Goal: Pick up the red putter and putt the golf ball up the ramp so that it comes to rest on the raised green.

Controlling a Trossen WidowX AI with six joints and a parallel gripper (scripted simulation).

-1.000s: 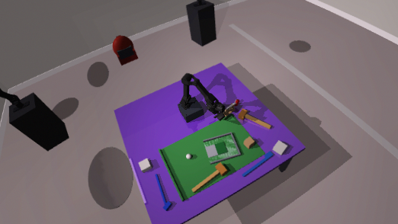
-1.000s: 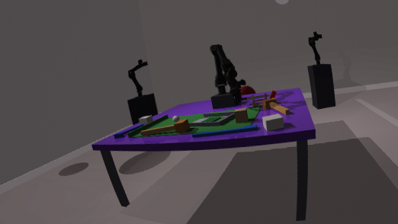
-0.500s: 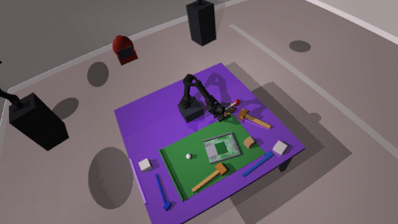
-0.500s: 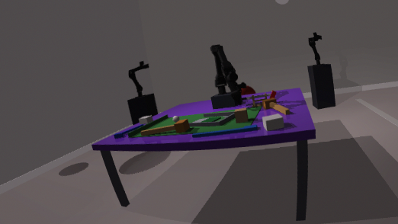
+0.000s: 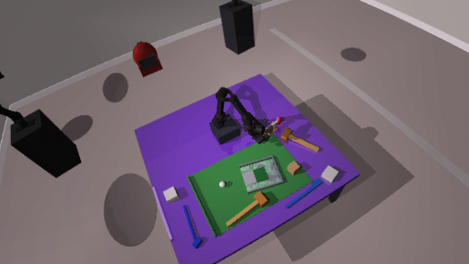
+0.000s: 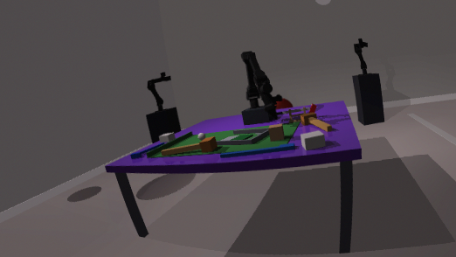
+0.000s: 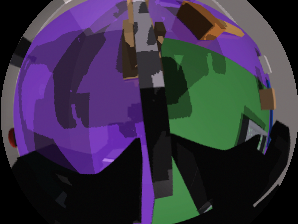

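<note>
Right now my gripper tip is 11 cm to the right of the putter and 3 cm below it. The rest, counted from my gripper tip: wooden stand: 13 cm to the left; wooden block: 36 cm ahead, 2 cm to the left; golf ball: 42 cm to the right, 14 cm ahead, 1 cm below.
</note>
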